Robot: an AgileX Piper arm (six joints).
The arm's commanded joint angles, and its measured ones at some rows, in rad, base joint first. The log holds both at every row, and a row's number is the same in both.
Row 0, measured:
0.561, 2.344, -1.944, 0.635, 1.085, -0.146
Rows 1 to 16, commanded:
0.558, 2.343, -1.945, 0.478, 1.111, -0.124
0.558, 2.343, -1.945, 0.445, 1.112, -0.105
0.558, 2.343, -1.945, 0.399, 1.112, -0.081
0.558, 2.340, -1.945, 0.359, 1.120, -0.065
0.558, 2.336, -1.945, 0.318, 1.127, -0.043
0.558, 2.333, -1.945, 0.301, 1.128, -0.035
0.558, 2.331, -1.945, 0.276, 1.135, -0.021
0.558, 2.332, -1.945, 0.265, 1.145, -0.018
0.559, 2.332, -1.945, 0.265, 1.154, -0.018
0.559, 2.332, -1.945, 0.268, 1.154, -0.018
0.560, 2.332, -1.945, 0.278, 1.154, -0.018
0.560, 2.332, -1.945, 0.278, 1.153, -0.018
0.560, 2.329, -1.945, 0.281, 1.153, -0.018
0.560, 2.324, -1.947, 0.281, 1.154, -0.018
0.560, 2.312, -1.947, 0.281, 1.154, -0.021
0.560, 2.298, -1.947, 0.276, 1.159, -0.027
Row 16, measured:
0.561, 2.329, -1.944, 0.275, 1.145, -0.015
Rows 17 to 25, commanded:
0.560, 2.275, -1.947, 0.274, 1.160, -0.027
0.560, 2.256, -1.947, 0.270, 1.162, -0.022
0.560, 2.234, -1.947, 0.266, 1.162, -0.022
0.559, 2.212, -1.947, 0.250, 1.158, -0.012
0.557, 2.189, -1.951, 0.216, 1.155, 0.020
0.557, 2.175, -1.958, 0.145, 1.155, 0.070
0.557, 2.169, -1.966, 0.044, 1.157, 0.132
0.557, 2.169, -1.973, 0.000, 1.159, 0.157
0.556, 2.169, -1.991, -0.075, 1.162, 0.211
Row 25, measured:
0.561, 2.175, -1.971, 0.035, 1.154, 0.131
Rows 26 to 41, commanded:
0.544, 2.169, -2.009, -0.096, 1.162, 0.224
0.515, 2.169, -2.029, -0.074, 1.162, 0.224
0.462, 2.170, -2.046, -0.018, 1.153, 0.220
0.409, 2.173, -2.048, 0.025, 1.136, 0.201
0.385, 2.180, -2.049, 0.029, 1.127, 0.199
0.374, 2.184, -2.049, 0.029, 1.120, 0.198
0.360, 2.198, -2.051, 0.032, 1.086, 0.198
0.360, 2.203, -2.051, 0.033, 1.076, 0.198
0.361, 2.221, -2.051, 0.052, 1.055, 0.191
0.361, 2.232, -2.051, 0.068, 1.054, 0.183
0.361, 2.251, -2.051, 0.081, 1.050, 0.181
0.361, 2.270, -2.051, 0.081, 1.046, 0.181
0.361, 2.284, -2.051, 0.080, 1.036, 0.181
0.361, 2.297, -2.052, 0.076, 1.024, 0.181
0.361, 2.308, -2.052, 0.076, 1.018, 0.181
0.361, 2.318, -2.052, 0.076, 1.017, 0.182
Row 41, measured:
0.362, 2.305, -2.047, 0.075, 1.025, 0.195
